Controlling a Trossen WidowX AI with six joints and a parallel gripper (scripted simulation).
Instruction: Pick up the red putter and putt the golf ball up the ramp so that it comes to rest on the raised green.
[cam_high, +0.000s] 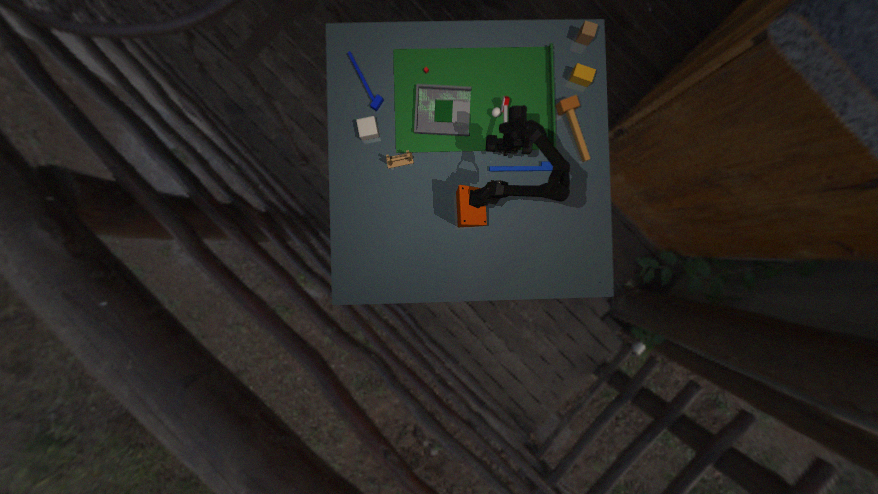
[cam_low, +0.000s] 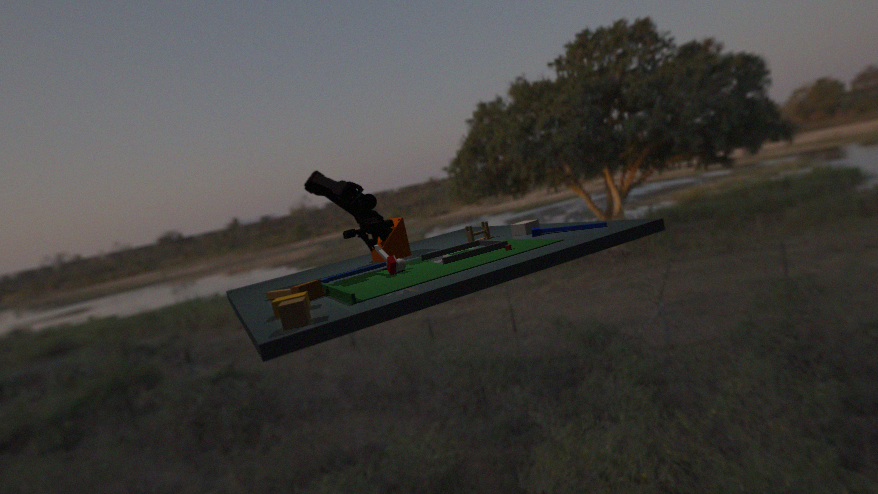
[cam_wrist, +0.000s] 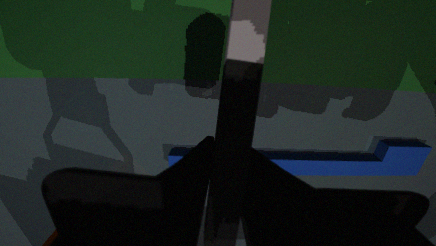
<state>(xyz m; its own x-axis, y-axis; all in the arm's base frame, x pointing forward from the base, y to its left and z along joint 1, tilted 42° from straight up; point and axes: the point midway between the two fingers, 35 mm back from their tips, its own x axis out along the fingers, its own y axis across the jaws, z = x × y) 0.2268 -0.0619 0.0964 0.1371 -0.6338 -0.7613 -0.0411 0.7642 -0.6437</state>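
The putter lies 12 cm ahead of my gripper tip and 1 cm to the left of it. From my gripper tip the other things lie so: green mat (25 cm ahead, 15 cm to the left, 7 cm below); then yellow cube (41 cm ahead, 34 cm to the right, 5 cm below); then white golf ball (19 cm ahead, 4 cm to the left, 5 cm below).
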